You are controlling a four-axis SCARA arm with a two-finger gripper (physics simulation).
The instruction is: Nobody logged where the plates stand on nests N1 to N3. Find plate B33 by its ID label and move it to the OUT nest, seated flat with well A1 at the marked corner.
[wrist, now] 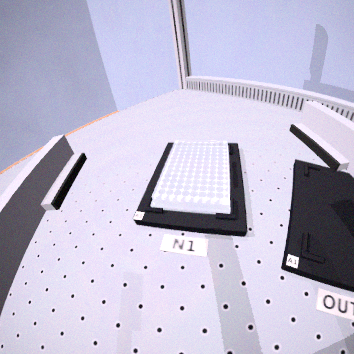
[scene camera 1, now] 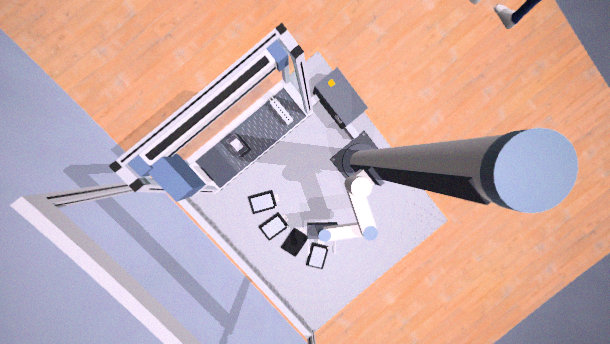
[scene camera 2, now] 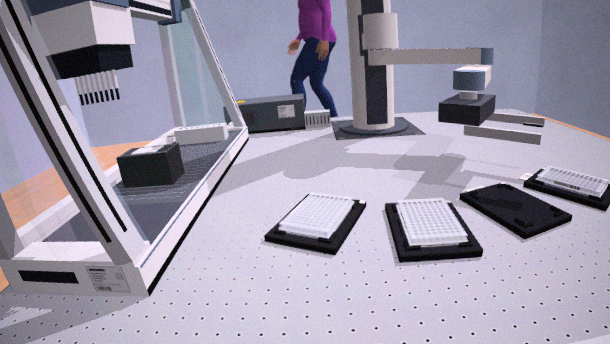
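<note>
My gripper is open and empty, raised above the table. In the wrist view its fingers stand wide to either side of the white plate on black nest N1. Marks on that plate's side in scene camera 2 are too small to read. The black OUT nest bears no plate; its A1 tag is at the near left corner in the wrist view. Two more white plates, a middle one and an end one, lie on black nests. No plate ID is readable.
A framed liquid handler with a dark block and a white strip rack on its deck stands beside the nests. A grey box stands near the arm's column. A person is behind the table.
</note>
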